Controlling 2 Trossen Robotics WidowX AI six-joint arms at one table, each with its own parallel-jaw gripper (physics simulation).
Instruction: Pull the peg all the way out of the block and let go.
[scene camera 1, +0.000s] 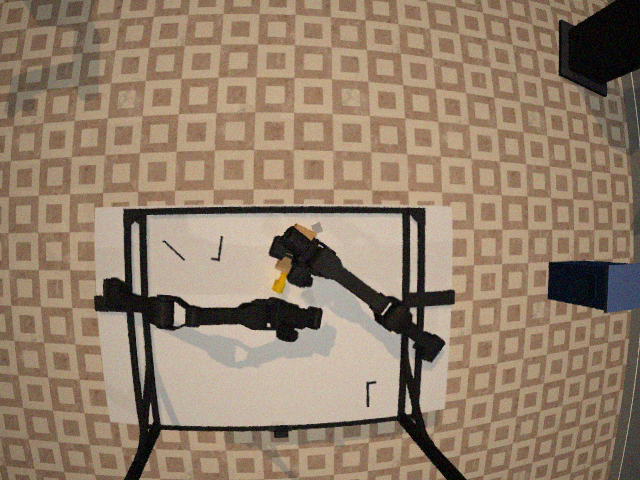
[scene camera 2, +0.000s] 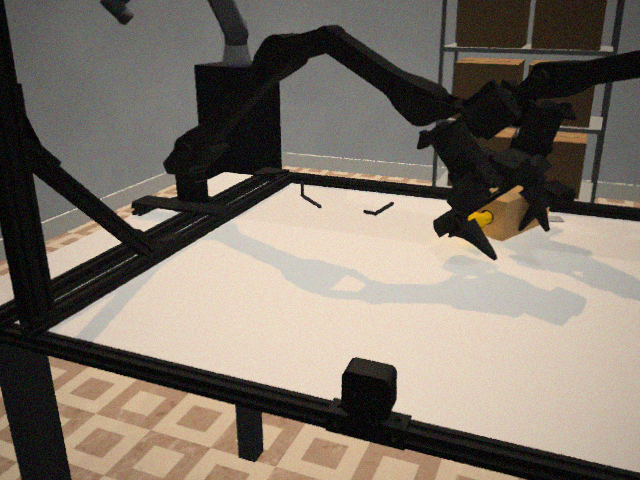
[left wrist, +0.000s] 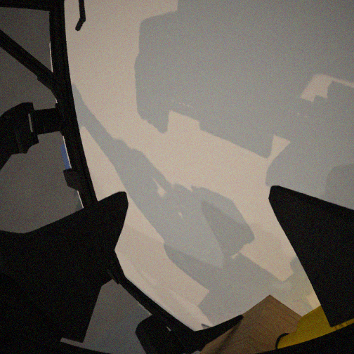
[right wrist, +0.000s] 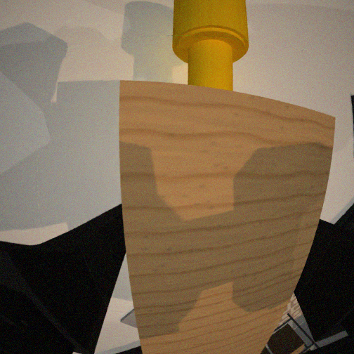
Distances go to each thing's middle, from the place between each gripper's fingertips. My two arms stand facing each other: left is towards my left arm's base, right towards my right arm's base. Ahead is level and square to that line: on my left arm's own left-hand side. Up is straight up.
Scene:
I see the wooden block (scene camera 2: 508, 210) 2 cm ahead of my right hand, 1 cm to the right of it and 2 cm above it.
Right now the wooden block is 18 cm ahead of my left hand and 7 cm to the left of it.

